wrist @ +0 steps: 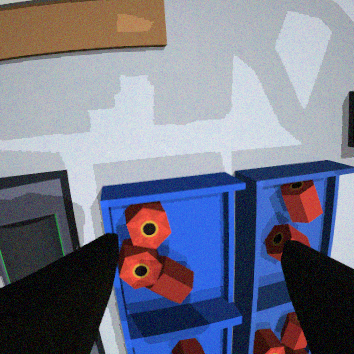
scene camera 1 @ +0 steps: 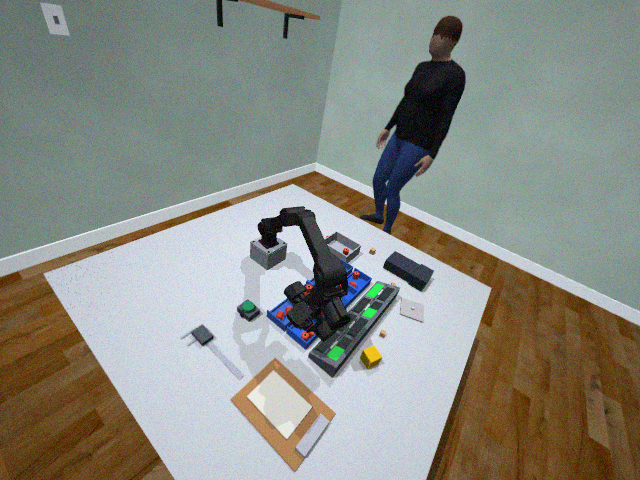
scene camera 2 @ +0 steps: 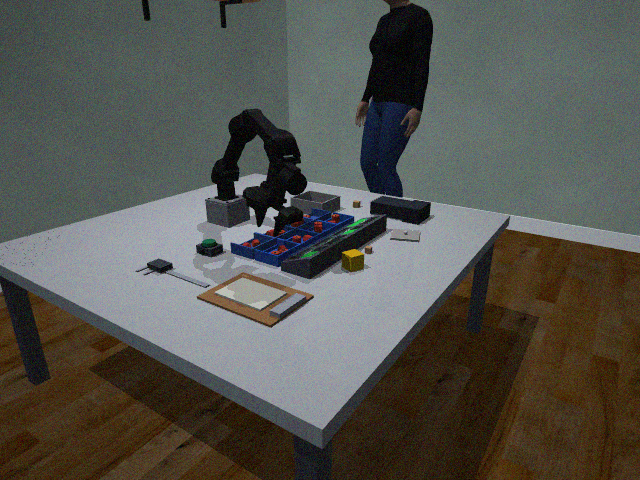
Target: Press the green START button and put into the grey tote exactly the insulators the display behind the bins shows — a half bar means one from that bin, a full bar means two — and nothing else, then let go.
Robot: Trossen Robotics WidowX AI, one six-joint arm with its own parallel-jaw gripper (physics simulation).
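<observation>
My gripper is open and empty, pointing down over the blue bins at their button end. In the wrist view, three red insulators lie in the left end bin between the fingertips' lines, near the left finger. Two more lie in the right end bin; the right finger partly covers one. The grey tote holds a red insulator; another red piece shows at its far corner. The green button stands left of the bins. The display shows three green bars; their exact lengths are unclear.
A yellow cube stands beside the display. A clipboard and a caliper lie on the near side. A dark box lies beyond the display. A person stands behind the table.
</observation>
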